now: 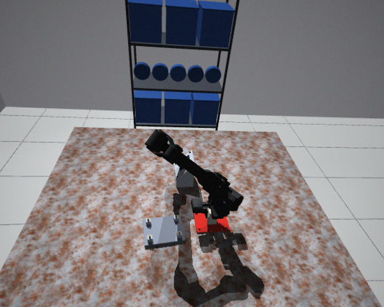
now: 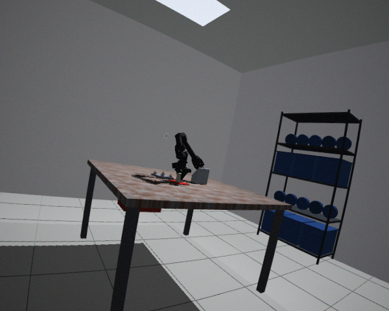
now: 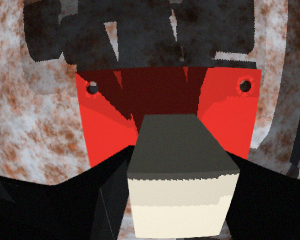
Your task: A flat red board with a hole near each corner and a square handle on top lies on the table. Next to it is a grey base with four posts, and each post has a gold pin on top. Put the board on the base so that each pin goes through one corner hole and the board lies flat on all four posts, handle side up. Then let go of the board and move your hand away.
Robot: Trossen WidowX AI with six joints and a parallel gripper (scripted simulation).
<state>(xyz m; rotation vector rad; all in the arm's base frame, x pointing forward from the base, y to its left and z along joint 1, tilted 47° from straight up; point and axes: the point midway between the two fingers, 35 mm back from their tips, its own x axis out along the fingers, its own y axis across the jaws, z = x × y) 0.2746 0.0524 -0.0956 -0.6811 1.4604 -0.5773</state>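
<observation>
Right now my gripper tip is 40 mm short of the grey base, 210 mm to the left of it and 20 mm above it. From my gripper tip the other things lie so: red board (right at my gripper tip).
</observation>
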